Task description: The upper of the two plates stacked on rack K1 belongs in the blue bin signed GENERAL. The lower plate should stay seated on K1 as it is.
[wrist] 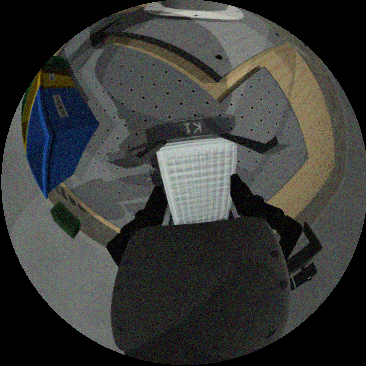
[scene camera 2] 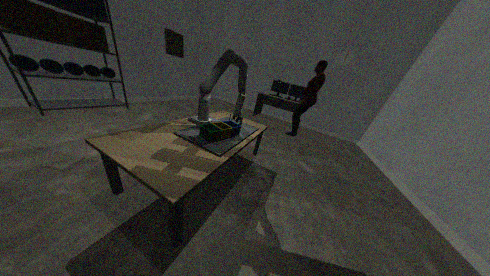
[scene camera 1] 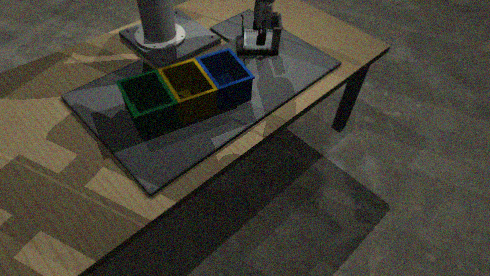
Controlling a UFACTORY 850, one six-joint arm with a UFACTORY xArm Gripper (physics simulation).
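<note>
Rack K1 (scene camera 1: 257,52) (wrist: 172,130) stands at the far end of the dark board, its sign facing the arm's base. The pale, clear, ribbed plates (scene camera 1: 250,41) (wrist: 196,175) sit stacked on it; their edges nearly coincide, so I cannot cleanly separate upper from lower. My gripper (scene camera 1: 262,38) (wrist: 196,188) is open and empty, low at the rack, with one black finger at each side of the stack. Contact with the plates is not visible. The blue bin (scene camera 1: 235,94) (wrist: 72,127) stands beside the rack; its sign is too blurred to read in the wrist view.
The yellow bin (scene camera 1: 197,107) and green bin (scene camera 1: 157,120) adjoin the blue one in a row. The arm's base (scene camera 1: 160,36) (scene camera 2: 203,111) stands behind the bins. Two dark arms of the rack reach outward beside its sign. A person (scene camera 2: 314,90) stands by a far desk.
</note>
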